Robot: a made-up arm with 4 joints.
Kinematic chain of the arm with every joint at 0, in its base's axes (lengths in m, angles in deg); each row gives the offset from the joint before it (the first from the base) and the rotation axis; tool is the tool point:
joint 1: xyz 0 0 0.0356 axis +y
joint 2: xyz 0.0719 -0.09 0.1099 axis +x
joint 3: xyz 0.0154 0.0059 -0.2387 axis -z
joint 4: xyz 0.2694 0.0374 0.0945 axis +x
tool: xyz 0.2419 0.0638 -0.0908
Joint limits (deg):
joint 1: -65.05..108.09
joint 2: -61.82..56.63
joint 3: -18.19..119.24
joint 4: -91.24..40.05
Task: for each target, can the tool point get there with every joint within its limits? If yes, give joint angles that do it. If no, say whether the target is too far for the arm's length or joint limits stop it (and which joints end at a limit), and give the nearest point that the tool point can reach.
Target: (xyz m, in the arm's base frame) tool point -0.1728 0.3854 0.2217
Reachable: no: joint limits stop it (at a limit: joint 1, joint 3) | nearest point 0.0424 0.2476 0.5982 | short by 0.455 m
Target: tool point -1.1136 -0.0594 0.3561
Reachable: no: too far | nearest point -0.4514 -0.1565 0.1150 | short by 0.711 m
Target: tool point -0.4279 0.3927 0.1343
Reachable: no: joint limits stop it (at a limit: joint 2, joint 3) | nearest point -0.4166 -0.1244 0.1317 | short by 0.517 m
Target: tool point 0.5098 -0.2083 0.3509
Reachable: yes | joints -43.43 12.54 33.56 24.59
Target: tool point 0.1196 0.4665 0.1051
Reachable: no: joint limits stop it (at a limit: joint 3) | nearest point 0.4594 0.2561 0.3025 | short by 0.446 m
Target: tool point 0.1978 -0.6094 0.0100
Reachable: yes | joints -21.00 -2.59 92.46 5.89
